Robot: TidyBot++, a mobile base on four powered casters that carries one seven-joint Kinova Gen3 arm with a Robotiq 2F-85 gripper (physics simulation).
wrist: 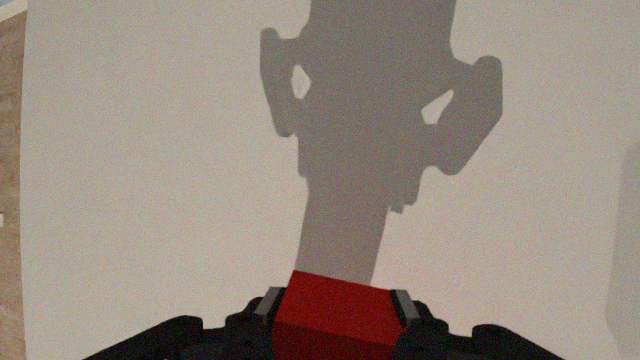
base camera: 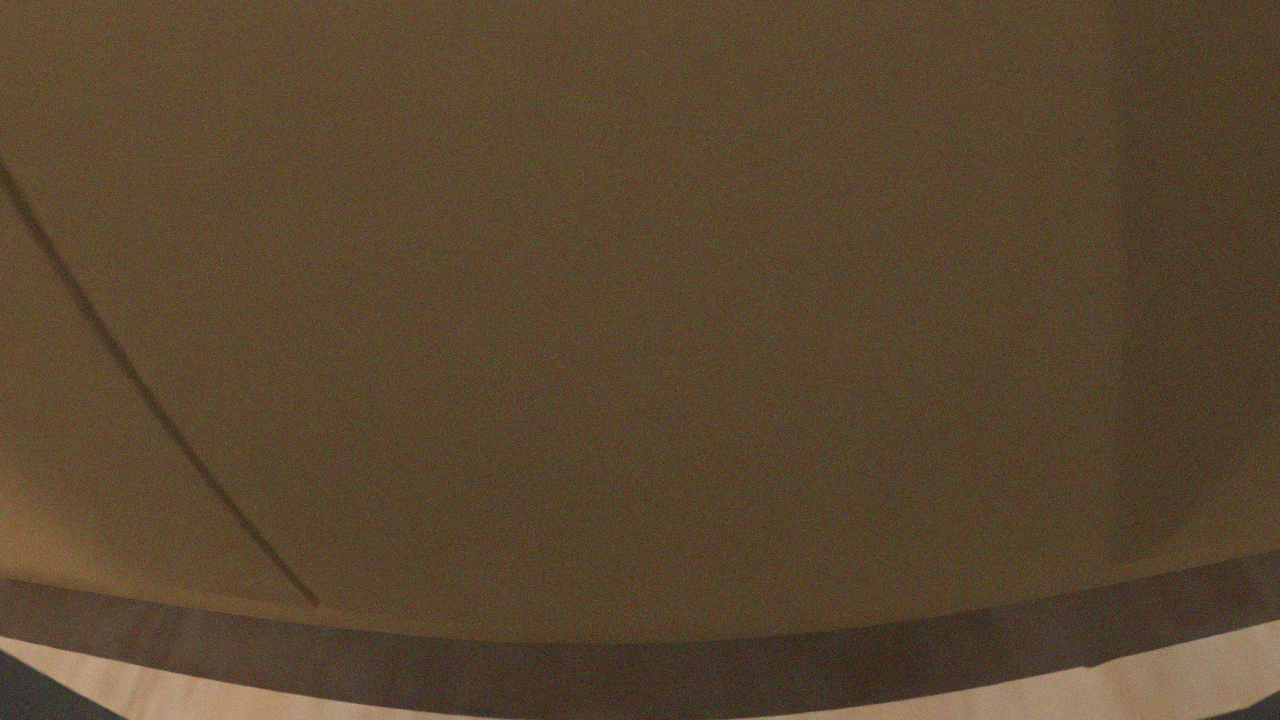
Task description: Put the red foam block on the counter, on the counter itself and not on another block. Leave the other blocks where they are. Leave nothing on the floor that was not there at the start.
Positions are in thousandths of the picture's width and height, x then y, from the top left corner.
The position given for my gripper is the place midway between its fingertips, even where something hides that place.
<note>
I see my gripper (wrist: 527, 860) and a counter (base camera: 448, 458).
The counter shows as well in the wrist view (wrist: 266, 460).
</note>
